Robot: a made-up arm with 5 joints. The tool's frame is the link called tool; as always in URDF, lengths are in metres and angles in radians.
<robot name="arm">
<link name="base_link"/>
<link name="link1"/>
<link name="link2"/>
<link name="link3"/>
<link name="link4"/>
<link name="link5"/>
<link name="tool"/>
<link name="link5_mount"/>
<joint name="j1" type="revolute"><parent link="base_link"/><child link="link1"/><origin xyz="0.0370 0.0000 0.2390" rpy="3.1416 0.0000 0.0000"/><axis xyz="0 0 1"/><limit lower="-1.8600" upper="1.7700"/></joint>
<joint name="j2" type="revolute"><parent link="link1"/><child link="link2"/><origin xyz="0.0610 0.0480 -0.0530" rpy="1.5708 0.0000 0.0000"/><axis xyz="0 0 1"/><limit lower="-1.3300" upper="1.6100"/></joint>
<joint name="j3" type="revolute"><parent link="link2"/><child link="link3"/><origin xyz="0.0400 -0.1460 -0.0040"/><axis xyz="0 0 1"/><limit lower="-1.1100" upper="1.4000"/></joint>
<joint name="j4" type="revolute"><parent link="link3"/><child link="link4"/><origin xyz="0.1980 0.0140 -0.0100"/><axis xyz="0 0 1"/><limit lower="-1.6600" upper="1.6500"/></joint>
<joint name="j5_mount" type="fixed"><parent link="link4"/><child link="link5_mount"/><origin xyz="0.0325 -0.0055 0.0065"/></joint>
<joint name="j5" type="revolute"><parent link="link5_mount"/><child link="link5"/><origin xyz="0.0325 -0.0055 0.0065" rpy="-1.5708 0.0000 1.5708"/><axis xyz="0 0 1"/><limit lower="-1.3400" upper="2.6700"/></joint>
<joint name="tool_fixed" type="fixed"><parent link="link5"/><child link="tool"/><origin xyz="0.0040 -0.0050 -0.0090" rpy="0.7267 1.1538 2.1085"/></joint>
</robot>
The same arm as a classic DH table. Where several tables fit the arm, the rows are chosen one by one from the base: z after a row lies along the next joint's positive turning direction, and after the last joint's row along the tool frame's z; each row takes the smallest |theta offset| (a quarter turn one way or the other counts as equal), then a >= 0, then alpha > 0; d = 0 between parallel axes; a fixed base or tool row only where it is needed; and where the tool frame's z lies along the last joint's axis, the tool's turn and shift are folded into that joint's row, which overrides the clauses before.
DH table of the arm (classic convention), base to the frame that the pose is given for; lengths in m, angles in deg. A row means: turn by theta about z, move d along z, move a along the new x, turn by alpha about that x. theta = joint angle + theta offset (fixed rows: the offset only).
base (fixed): d 0.0000  theta0 0.00  a 0.0370  alpha 180.00
j1: d -0.2920  theta0 0.00  a 0.0610  alpha 90.00
j2: d 0.0000  theta0 -74.68  a 0.1514  alpha 0.00
j3: d 0.0000  theta0 78.72  a 0.1985  alpha 0.00
j4: d -0.0490  theta0 85.96  a -0.0110  alpha -90.00
j5: d -0.0727  theta0 -13.39  a 0.0050  alpha -72.38
tool (fixed): d -0.0041  theta0 106.40  a 0.0000  alpha 0.00
Joint limits (deg, base to tool): -106.57..101.41 -76.20..92.25 -63.60..80.21 -95.11..94.54 -76.78..152.98

